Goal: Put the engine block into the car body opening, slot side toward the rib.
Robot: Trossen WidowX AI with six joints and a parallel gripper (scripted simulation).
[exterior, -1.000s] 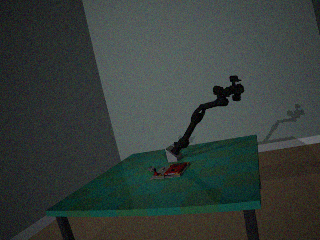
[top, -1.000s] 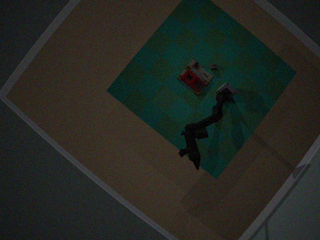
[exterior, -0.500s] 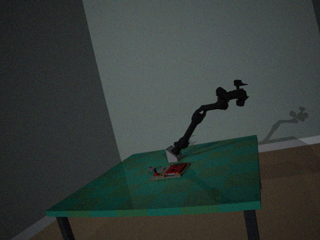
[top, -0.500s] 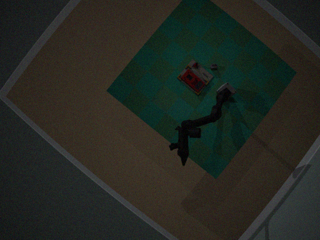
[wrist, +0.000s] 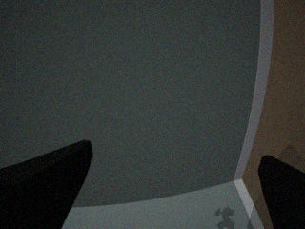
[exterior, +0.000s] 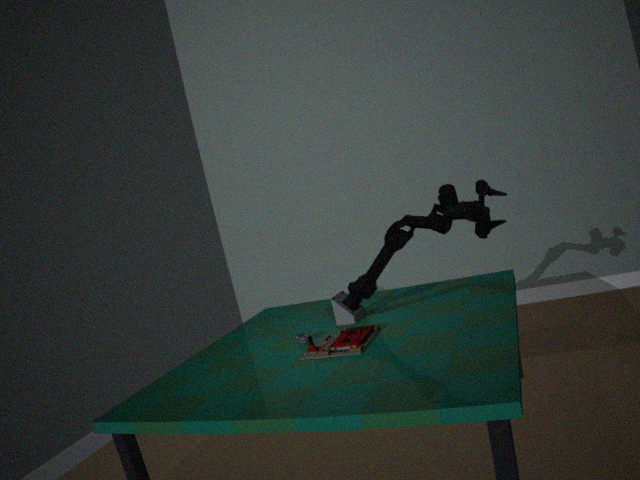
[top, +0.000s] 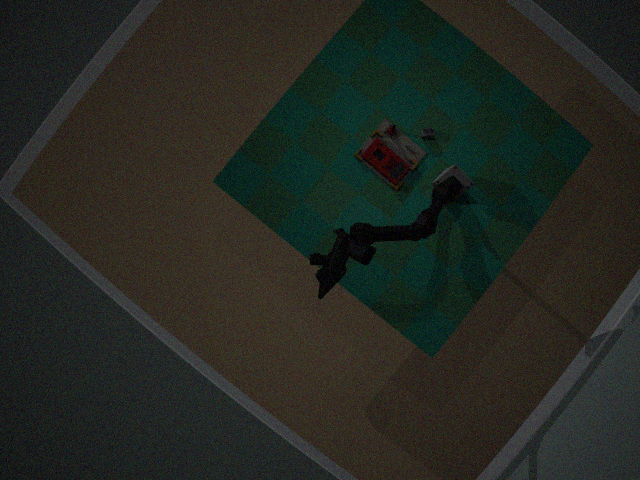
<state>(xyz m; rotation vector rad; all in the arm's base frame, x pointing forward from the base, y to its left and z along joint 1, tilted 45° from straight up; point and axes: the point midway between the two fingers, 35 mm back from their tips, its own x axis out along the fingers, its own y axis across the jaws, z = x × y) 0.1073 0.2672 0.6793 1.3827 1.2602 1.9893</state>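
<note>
My gripper tip is 81 cm to the left of the engine block, 34 cm above it and 16 cm short of it. Also, from my gripper tip: base plate 61 cm to the right, 34 cm below, 21 cm ahead; dark upright peg 70 cm to the right, 32 cm below, 27 cm ahead.
</note>
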